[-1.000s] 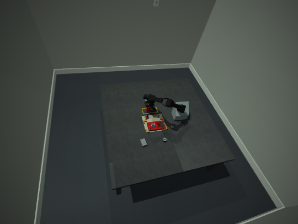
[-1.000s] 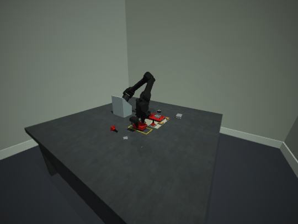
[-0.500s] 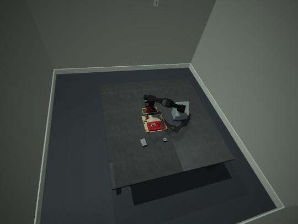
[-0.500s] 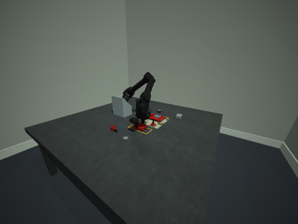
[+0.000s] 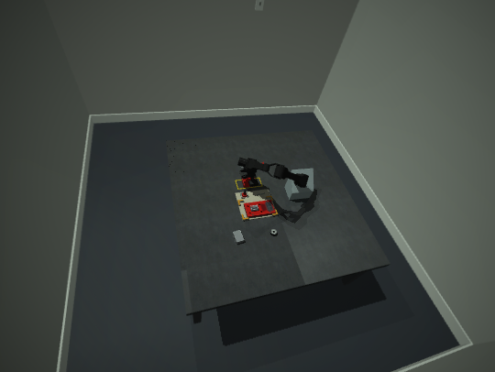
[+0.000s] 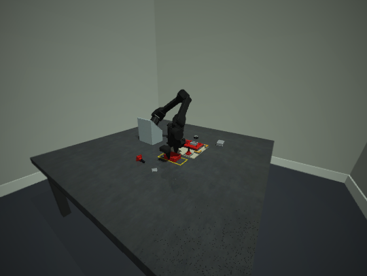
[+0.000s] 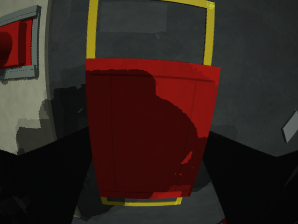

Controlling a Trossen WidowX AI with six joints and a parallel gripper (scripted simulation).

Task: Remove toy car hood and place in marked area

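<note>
Right now the hood is 10 mm above my gripper tip. From my gripper tip the other things lie so: ring (430 mm to the left, 10 mm behind).
</note>
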